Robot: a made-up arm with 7 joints.
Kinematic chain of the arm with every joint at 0, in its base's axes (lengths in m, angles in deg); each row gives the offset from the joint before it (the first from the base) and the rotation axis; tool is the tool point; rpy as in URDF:
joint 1: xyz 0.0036 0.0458 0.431 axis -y
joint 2: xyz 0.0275 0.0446 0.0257 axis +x
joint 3: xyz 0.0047 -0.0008 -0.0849 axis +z
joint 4: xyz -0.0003 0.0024 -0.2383 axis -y
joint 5: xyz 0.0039 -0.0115 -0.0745 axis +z
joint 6: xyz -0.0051 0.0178 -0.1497 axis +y
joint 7: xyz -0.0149 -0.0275 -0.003 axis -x
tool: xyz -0.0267 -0.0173 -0.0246 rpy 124.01 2.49 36
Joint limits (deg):
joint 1: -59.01..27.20
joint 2: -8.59..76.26
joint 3: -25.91..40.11
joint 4: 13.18..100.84
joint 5: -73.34..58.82
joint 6: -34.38..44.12
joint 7: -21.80..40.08
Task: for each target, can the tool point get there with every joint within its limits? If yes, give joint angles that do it. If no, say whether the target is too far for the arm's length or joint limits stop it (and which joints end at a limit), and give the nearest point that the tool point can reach.
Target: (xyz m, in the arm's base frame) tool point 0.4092 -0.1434 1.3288
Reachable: no: too far | nearest point 0.1913 0.3744 0.6368 | short by 0.891 m
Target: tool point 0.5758 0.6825 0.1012
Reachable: no: too far | nearest point 0.3315 0.4873 0.1909 | short by 0.325 m
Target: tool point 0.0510 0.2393 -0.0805
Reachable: yes | joints -9.57 13.90 20.07 38.19 -31.55 6.53 30.64
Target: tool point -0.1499 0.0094 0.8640
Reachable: no: joint limits stop it (at a limit: joint 1, joint 2, joint 3, joint 4, joint 5, joint 7) | nearest point 0.1307 0.4247 0.6508 | short by 0.545 m
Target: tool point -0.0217 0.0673 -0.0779
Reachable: yes | joints -33.27 -0.87 -2.19 66.35 -34.30 -15.52 -10.31
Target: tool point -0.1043 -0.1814 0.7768
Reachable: no: joint limits stop it (at a limit: joint 1, joint 2, joint 3, joint 4, joint 5, joint 6, joint 7) | nearest point 0.3009 -0.1070 0.3556 | short by 0.589 m
